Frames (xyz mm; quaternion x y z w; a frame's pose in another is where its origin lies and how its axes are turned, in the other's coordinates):
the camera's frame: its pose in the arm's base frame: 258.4 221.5 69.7 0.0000 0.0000 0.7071 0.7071
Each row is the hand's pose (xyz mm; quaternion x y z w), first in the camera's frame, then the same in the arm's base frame.
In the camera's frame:
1: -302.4 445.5 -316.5 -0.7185 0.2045 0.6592 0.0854
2: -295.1 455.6 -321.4 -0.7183 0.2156 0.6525 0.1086
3: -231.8 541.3 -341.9 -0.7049 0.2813 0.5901 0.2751
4: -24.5 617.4 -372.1 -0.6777 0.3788 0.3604 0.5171
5: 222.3 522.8 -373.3 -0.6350 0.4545 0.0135 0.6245
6: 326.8 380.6 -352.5 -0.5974 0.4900 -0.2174 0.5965
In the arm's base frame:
1: -187.1 -80.9 -246.8 0.6527 0.3635 -0.5265 0.4058
2: -197.2 -73.6 -251.7 0.6604 0.3555 -0.5382 0.3846
3: -282.9 -10.3 -272.2 0.6974 0.2995 -0.6118 0.2227
4: -359.0 197.0 -302.4 -0.7470 -0.2113 0.6205 0.1108
5: -264.4 443.8 -303.6 -0.7704 -0.1276 0.4511 0.4320
6: -122.2 548.3 -282.8 -0.7689 -0.0759 0.2681 0.5755

